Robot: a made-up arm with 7 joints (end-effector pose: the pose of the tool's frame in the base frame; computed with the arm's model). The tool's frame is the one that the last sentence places.
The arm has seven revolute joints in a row. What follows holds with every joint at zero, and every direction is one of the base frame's.
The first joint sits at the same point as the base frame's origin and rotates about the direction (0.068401, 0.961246, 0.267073).
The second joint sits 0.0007 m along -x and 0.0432 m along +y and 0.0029 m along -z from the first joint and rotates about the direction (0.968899, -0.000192, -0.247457).
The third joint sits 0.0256 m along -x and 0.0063 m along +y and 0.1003 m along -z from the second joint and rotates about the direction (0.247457, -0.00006, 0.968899).
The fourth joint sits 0.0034 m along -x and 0.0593 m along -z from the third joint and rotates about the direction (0.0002, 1, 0.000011).
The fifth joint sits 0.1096 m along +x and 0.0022 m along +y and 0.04 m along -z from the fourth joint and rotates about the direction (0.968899, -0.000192, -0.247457).
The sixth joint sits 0.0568 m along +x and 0.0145 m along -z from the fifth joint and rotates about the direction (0.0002, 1, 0.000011).
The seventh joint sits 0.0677 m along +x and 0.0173 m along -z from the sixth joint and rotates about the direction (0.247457, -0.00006, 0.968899).
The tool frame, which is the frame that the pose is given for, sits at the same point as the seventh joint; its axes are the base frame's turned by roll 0, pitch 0.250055 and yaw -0.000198 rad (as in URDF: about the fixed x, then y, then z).
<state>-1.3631 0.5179 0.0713 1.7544 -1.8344 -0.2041 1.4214</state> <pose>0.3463 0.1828 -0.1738 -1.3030 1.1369 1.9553</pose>
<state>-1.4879 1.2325 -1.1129 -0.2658 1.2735 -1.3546 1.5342</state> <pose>0.2304 0.0100 -0.0461 0.4991 -2.0333 -1.4850</pose>
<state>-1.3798 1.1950 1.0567 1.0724 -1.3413 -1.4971 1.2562</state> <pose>0.1170 0.3654 0.0447 1.8968 1.1624 -1.2419</pose>
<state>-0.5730 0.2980 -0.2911 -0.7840 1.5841 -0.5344 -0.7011</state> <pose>0.1634 -0.0573 0.0209 2.1885 -0.9613 -0.3206</pose>
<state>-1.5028 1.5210 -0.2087 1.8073 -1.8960 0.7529 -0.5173</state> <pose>0.1695 0.3937 0.0119 -1.2847 -0.5741 0.2012</pose>
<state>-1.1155 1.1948 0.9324 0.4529 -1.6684 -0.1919 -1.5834</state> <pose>0.1268 0.3407 0.1713 0.4640 -2.0395 -0.9007</pose>
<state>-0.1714 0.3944 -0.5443 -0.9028 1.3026 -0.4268 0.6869</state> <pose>0.1204 -0.0635 -0.0303 0.6866 -1.7300 0.0324</pose>
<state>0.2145 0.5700 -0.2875 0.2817 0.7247 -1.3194 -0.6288</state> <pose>0.0742 0.0702 -0.2629 0.7650 -0.2295 -1.7874</pose>
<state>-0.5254 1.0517 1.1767 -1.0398 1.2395 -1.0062 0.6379</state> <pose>0.0763 0.0555 0.1076 -1.9784 1.7809 -0.4136</pose>
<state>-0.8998 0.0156 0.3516 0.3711 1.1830 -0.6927 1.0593</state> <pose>0.3378 0.0187 -0.0635 0.5466 -1.2515 0.7301</pose>
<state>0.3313 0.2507 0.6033 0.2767 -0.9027 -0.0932 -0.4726</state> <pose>0.0403 0.2618 -0.2604 -0.4859 0.1825 0.4862</pose>
